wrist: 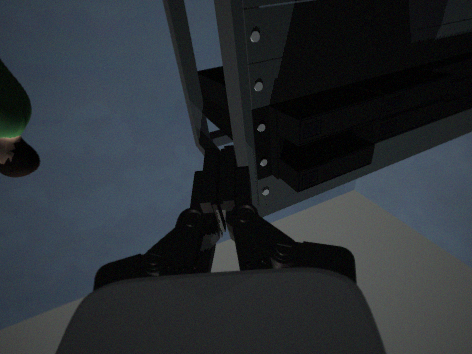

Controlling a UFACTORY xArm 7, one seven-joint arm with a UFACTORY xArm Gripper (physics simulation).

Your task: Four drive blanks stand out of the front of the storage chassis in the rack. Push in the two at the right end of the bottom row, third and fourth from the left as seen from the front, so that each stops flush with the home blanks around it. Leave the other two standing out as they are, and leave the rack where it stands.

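Places are measured from the arm's base along level axes (x ahead, y left, z up), in metres.
Where they show: gripper, fingertip midpoint: (224,164).
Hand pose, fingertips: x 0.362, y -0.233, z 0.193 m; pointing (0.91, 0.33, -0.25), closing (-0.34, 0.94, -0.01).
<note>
Each offset is from my fingertips to the top centre of the thing. "spot": to the spot under its first point.
My gripper (224,164) is shut and empty. Its fingertips overlap the lower end of the rack's front post {spot: dx +0.133, dy +0.051, dz -0.022 m} (231,75) in the view, left of the chassis; whether they touch it cannot be told. The storage chassis {spot: dx +0.078, dy +0.221, dz +0.039 m} (395,112) is a very dark block in the rack, right of the fingertips. Near its left end in the view, a dark box-shaped part {spot: dx +0.071, dy +0.145, dz +0.089 m} (337,170) juts out at the lower edge, with another dark jutting edge above it. The shading is too deep to tell single drive blanks apart or how far each stands out.
Several bright round screws {dx +0.115, dy +0.072, dz -0.006 m} (258,86) run down the rack's front flange. A grey panel (430,139) borders the chassis below. A person in green (12,107), head downward in the view, shows at the left edge. A beige surface (400,260) lies at the lower right.
</note>
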